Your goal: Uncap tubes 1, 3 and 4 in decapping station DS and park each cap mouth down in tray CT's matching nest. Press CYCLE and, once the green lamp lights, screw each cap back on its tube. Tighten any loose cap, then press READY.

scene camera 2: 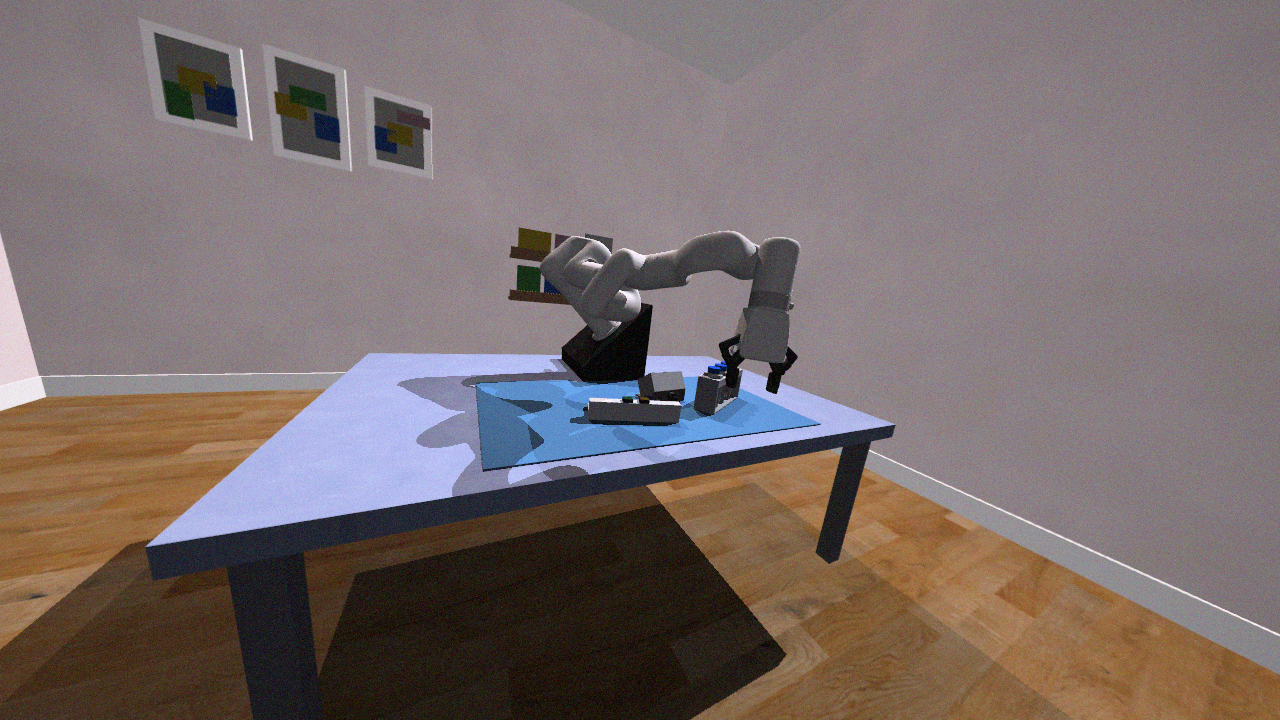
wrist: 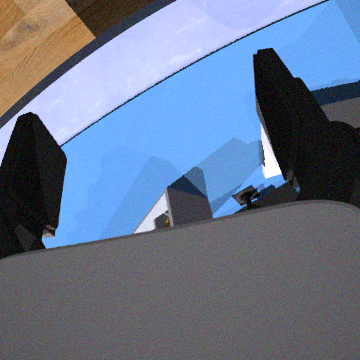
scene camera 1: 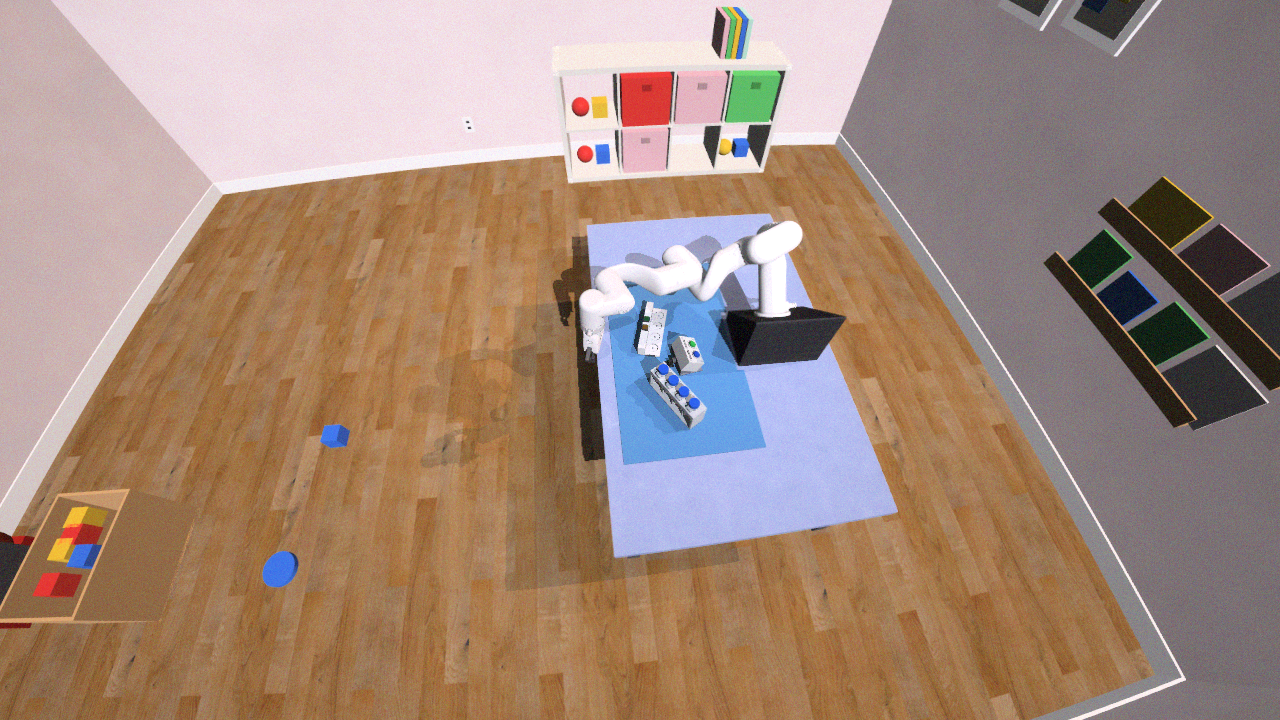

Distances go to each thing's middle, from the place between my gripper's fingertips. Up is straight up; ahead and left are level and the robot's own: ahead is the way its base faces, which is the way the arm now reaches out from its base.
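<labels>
I see the lamp box (scene camera 2: 666,386), and it is 9 cm below my hand, 31 cm behind it and 4 cm to the left of it.
</labels>
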